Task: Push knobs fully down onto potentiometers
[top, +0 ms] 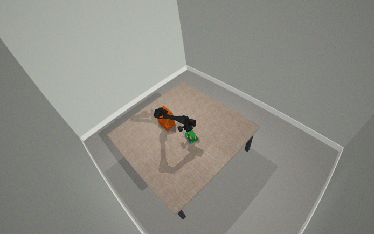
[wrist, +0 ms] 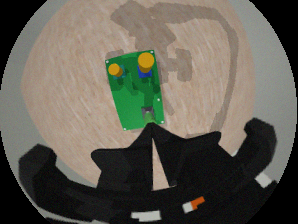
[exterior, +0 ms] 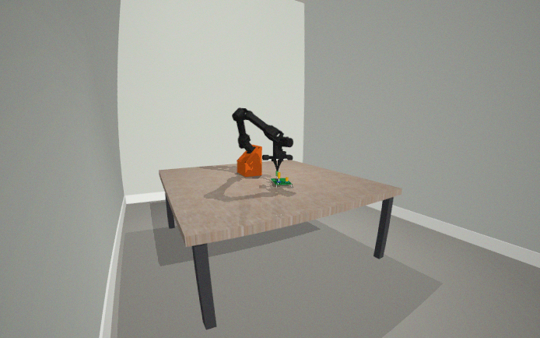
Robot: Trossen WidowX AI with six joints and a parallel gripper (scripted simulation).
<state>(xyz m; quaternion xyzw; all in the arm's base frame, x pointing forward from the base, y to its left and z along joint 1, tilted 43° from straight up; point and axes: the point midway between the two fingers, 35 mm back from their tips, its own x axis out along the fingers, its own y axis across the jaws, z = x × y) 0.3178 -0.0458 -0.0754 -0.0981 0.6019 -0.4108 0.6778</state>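
Right now my gripper tip is 7 cm short of the knob, 4 cm to the left of it and 1 cm above it.
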